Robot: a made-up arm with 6 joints.
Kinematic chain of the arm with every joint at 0, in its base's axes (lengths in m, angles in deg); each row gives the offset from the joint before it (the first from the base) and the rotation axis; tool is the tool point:
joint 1: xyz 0 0 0.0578 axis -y
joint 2: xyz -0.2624 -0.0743 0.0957 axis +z
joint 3: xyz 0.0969 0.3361 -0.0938 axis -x
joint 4: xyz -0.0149 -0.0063 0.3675 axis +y
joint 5: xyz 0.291 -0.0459 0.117 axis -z
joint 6: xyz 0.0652 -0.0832 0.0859 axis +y
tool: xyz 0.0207 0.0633 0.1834
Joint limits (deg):
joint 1: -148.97..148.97
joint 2: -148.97..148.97
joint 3: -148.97..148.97
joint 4: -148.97..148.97
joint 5: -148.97..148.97
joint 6: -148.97..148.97
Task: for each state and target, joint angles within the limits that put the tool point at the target. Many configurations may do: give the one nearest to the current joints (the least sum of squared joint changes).
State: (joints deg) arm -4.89 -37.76 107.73 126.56 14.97 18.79
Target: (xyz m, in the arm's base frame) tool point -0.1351 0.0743 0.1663
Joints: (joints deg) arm 7.48 -25.27 103.94 138.15 9.74 -1.20
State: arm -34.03 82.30 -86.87 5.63 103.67 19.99
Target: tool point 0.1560 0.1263 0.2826
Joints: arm -2.98 84.47 -57.93 -4.25 121.86 28.77
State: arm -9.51 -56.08 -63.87 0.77 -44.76 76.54
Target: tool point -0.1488 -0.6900 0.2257
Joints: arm -3.00 -58.20 -83.52 0.65 -40.05 77.12
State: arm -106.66 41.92 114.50 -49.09 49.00 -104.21
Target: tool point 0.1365 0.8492 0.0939
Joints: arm -115.36 -1.00 79.00 -37.44 43.94 -116.44
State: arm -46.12 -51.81 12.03 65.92 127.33 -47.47
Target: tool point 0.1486 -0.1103 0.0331
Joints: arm -11.73 -44.42 27.37 115.01 120.62 -17.92
